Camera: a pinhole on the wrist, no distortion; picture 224 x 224 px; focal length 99.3 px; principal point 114.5 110.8 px. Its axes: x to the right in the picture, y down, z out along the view. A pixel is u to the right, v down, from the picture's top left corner.
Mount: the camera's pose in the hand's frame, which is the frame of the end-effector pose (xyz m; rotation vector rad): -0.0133 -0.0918 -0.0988 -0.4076 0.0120 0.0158
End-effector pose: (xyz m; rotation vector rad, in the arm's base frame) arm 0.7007 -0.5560 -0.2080 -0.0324 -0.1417 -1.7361
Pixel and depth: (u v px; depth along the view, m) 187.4 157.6 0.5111
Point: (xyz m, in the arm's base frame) 0.9547 -0.9351 0.1218
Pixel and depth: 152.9 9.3 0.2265
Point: 0.4655 -0.5774 -0.0182
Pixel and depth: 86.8 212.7 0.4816
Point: 1.2600 -0.4795 -0.0331
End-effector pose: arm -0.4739 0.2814 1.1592 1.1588 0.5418 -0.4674
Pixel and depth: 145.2 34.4 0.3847
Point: -0.4529 -0.1439 1.0479
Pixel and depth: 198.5 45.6 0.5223
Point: -0.1676 -0.2924 0.8998
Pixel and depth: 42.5 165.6 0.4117
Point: -0.5206 0.2123 1.6112
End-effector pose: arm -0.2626 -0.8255 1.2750 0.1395 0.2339 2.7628
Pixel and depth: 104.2 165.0 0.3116
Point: -0.2697 -0.9974 1.4238
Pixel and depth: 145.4 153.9 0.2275
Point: -0.3386 -0.8772 1.3636
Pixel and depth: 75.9 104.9 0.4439
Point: -0.0732 -0.8983 1.5890
